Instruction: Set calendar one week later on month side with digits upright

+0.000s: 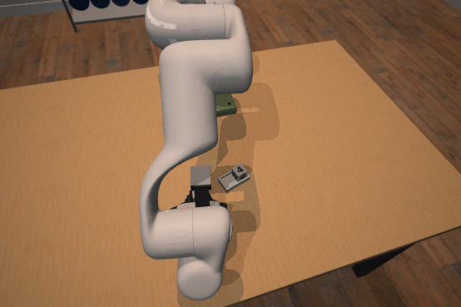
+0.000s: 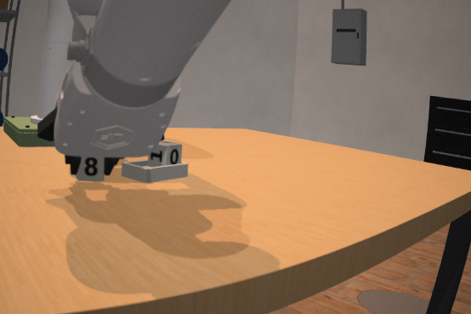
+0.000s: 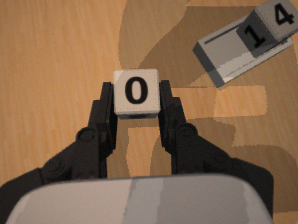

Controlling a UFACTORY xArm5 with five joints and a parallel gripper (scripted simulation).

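The digit cube lies 2 cm behind my hand and 1 cm below it. Round my hand: tray (11 cm to the left, 4 cm behind, 3 cm below).
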